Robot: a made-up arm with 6 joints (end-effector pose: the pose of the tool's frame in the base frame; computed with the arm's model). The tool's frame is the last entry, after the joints. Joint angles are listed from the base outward.
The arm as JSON. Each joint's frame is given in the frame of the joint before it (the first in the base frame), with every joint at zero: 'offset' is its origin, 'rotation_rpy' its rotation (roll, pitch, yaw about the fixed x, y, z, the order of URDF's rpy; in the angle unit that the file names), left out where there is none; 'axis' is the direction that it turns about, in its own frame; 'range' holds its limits. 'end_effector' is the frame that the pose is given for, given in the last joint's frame.
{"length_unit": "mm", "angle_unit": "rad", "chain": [
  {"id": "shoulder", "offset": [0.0, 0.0, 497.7], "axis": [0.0, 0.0, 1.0], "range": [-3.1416, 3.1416]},
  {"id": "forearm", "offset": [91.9, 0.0, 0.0], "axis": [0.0, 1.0, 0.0], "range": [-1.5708, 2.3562]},
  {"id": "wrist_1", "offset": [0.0, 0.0, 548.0], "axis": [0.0, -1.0, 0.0], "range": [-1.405, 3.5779]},
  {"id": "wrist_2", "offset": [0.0, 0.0, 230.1], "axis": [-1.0, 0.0, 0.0], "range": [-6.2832, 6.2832]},
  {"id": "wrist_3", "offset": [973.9, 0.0, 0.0], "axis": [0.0, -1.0, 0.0], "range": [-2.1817, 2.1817]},
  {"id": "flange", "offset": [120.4, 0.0, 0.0], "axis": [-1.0, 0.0, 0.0], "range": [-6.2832, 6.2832]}
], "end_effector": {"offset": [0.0, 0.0, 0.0]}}
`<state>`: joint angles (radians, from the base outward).
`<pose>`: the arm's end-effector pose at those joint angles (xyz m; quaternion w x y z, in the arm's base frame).
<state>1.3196 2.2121 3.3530 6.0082 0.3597 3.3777</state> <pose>0.1945 0.7116 1.2705 0.4469 -0.5973 -0.4283 -0.5100</pose>
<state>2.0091 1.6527 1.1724 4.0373 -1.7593 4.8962</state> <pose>-0.7721 1.4297 0.2829 0.3090 0.1800 -0.9165 0.1794</pose>
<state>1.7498 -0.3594 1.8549 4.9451 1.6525 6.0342</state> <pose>0.2726 -0.8506 1.6273 0.4253 -0.8991 0.0255 0.1009</pose>
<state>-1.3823 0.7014 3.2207 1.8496 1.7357 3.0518</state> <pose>0.0288 0.4583 1.3121 0.9132 -0.3989 -0.0356 -0.0751</pose>
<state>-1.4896 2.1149 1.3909 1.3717 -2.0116 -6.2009</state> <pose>0.0064 -1.3941 -0.2408 0.1370 -0.1471 -0.9157 0.3479</pose>
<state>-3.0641 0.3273 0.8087 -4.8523 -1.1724 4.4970</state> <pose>-1.0786 0.0265 1.6794 0.4707 0.2049 0.2829 0.8102</pose>
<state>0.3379 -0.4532 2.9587 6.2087 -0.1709 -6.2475</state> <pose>-1.0807 -0.3781 0.4966 0.0522 -0.1607 0.9856 -0.0099</pose>
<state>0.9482 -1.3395 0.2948 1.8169 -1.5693 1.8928</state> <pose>-0.3496 -0.6873 1.5790 0.5551 -0.7176 0.3374 -0.2513</pose>
